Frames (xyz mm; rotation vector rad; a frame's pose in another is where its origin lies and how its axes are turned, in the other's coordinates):
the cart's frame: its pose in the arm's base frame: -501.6 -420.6 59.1 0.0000 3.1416 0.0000
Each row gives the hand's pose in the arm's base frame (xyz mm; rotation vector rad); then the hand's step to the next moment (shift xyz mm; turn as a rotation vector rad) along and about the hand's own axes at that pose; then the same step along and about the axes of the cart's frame.
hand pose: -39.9 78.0 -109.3 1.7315 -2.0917 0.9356
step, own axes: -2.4 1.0 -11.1 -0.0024 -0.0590 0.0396
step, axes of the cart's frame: 2.5 8.9 -6.7 -0.0642 -0.0275 0.0133
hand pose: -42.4 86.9 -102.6 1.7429 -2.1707 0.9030
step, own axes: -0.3 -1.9 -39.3 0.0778 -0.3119 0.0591
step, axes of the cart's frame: 6.2 22.8 -31.5 -0.2836 -0.1316 -0.0954
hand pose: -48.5 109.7 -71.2 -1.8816 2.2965 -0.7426
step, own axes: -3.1 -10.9 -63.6 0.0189 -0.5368 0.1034
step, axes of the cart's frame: 12.2 21.5 -59.7 -0.5165 -0.1187 -0.1355
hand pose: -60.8 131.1 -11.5 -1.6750 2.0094 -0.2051
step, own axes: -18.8 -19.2 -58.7 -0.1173 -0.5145 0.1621
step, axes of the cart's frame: 8.9 1.6 -63.9 -0.5393 0.0280 -0.1146
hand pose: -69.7 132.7 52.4 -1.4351 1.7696 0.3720
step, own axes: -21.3 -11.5 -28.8 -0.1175 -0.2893 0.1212
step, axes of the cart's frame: 0.4 -8.3 -36.7 -0.3166 0.0707 -0.0834
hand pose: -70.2 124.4 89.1 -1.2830 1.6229 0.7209
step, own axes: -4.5 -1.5 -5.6 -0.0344 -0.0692 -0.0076
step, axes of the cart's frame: 0.1 -3.4 -6.5 -0.0651 -0.0120 -0.0406
